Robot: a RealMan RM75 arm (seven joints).
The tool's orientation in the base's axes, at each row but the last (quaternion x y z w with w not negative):
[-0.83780, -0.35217, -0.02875, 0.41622]
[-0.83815, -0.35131, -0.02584, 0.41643]
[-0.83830, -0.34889, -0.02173, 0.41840]
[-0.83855, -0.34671, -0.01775, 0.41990]
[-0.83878, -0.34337, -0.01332, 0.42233]
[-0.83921, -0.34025, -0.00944, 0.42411]
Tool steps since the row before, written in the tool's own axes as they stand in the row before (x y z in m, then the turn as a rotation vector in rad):
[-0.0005, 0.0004, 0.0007, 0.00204, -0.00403, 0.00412]
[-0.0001, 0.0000, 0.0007, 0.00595, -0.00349, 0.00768]
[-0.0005, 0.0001, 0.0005, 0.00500, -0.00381, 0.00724]
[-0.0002, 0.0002, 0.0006, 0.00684, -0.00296, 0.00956]
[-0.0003, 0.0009, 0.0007, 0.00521, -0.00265, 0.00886]
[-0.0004, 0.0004, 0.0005, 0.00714, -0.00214, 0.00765]
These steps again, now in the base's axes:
[-0.0003, 0.0001, -0.0009, -0.00195, 0.00575, 0.00074]
[-0.0002, 0.0004, -0.0005, 0.00043, 0.01029, -0.00063]
[-0.0004, 0.0000, -0.0006, -0.00037, 0.00957, -0.00044]
[-0.0002, 0.0002, -0.0006, 0.00093, 0.01193, -0.00194]
[0.0001, 0.0000, -0.0012, 0.00005, 0.01038, -0.00222]
[-0.0002, 0.0000, -0.0007, 0.00216, 0.01039, -0.00121]

